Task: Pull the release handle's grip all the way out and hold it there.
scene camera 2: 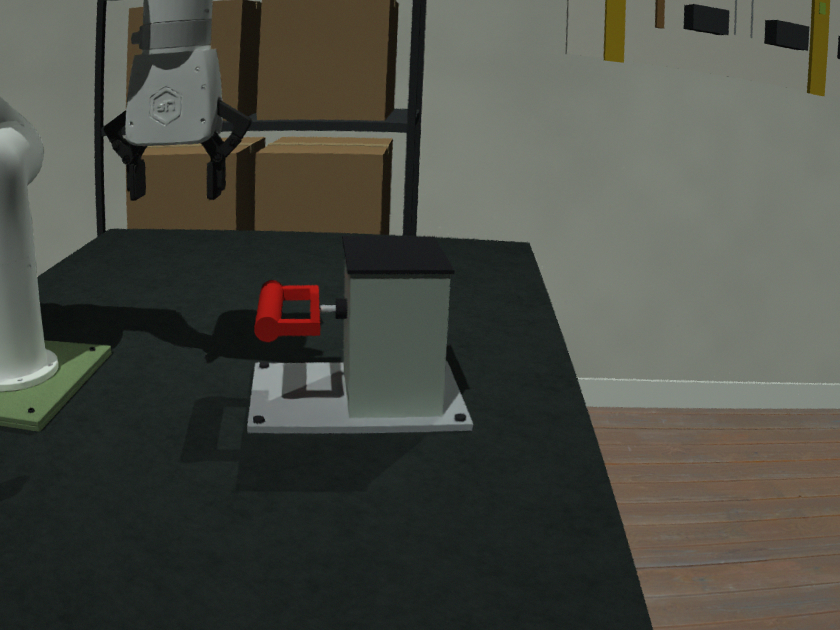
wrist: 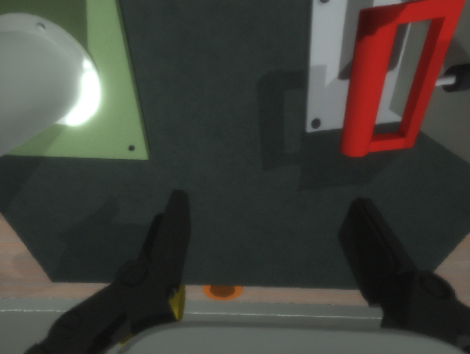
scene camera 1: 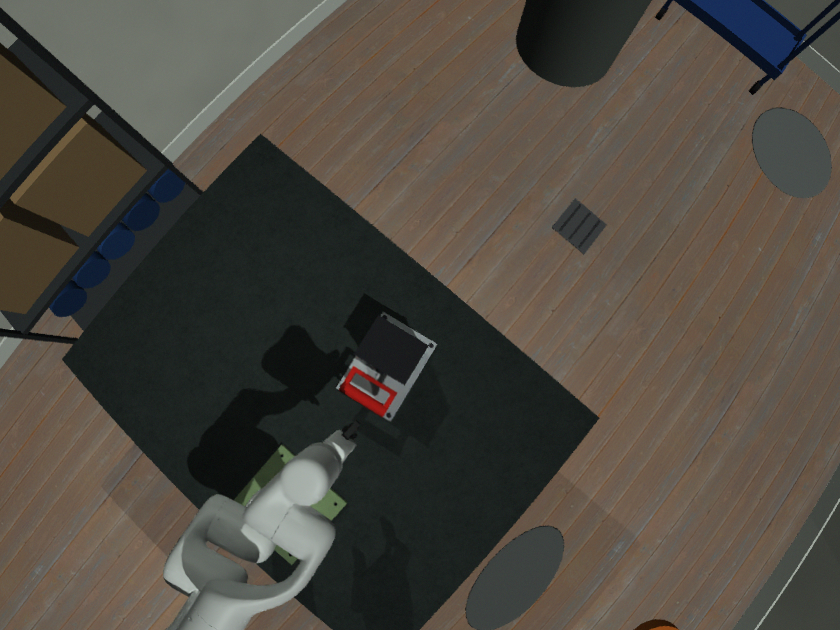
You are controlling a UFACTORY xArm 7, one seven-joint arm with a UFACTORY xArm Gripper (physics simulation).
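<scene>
The release handle is a red frame with a thick round grip bar (scene camera 1: 365,401) (scene camera 2: 269,311) (wrist: 367,90) on its side away from the housing. A short pale rod (scene camera 2: 328,308) (wrist: 445,80) joins it to a grey housing (scene camera 2: 396,345) with a black top (scene camera 1: 394,349). The housing stands on a white plate (scene camera 2: 291,415) (wrist: 325,40) bolted at its corners. My gripper (scene camera 1: 349,430) (scene camera 2: 176,191) (wrist: 267,213) is open and empty, fingers pointing down. In the second scene view it hangs higher than the grip and to its left, apart from it.
The housing and the arm's green base plate (scene camera 1: 330,503) (scene camera 2: 74,386) (wrist: 112,135) are on a dark mat (scene camera 1: 271,223) (scene camera 2: 508,542). A shelf rack (scene camera 2: 413,135) with cardboard boxes (scene camera 2: 325,61) stands behind. A dark cylinder (scene camera 1: 576,47) and a blue cart (scene camera 1: 773,64) stand farther off.
</scene>
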